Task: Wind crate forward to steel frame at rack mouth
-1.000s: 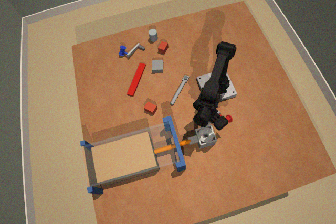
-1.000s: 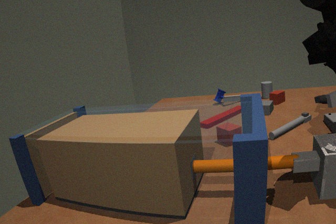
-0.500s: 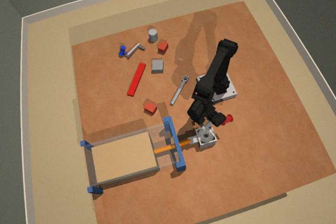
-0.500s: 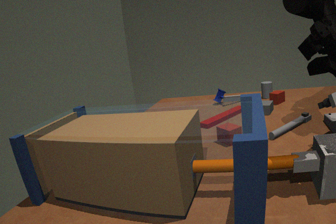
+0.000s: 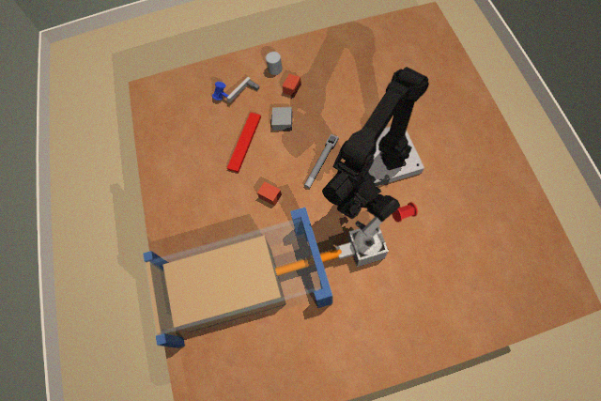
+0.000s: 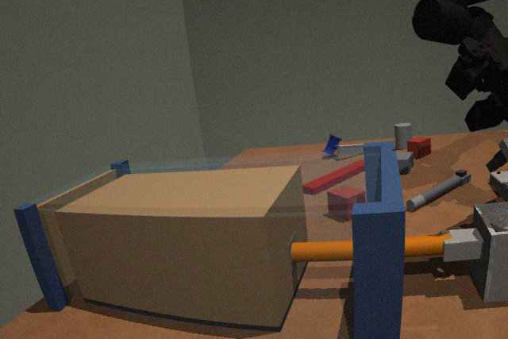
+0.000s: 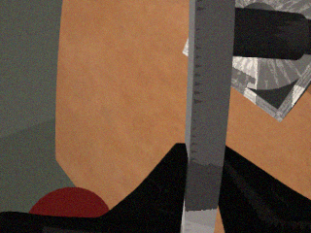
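Now: the red knob 50 mm behind my gripper tip and 40 mm above it. The rest, counted from my gripper tip: winch handle (10 mm behind, 10 mm above); grey winch (140 mm below, 20 mm to the left, 20 mm ahead); blue frame (200 mm ahead, 60 mm below, 30 mm to the left).
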